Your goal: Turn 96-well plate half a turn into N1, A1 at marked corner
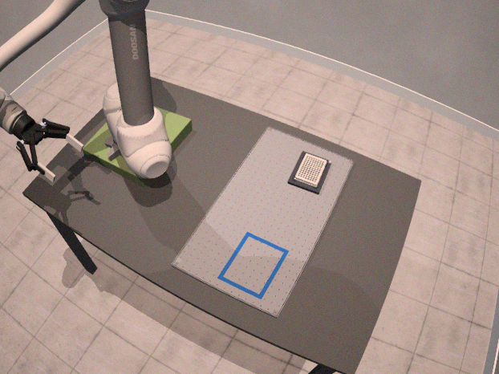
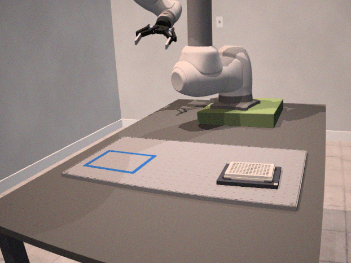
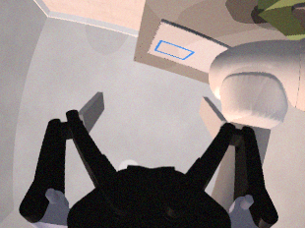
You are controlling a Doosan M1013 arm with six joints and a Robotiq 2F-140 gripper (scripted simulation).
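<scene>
Right now my hand is 440 mm short of the white 96-well plate, 670 mm to the right of it and 320 mm above it. The rest, counted from my hand: pale A1 mark (480 mm ahead, 750 mm to the left, 330 mm below); dark plate nest N1 (440 mm ahead, 670 mm to the left, 330 mm below).
</scene>
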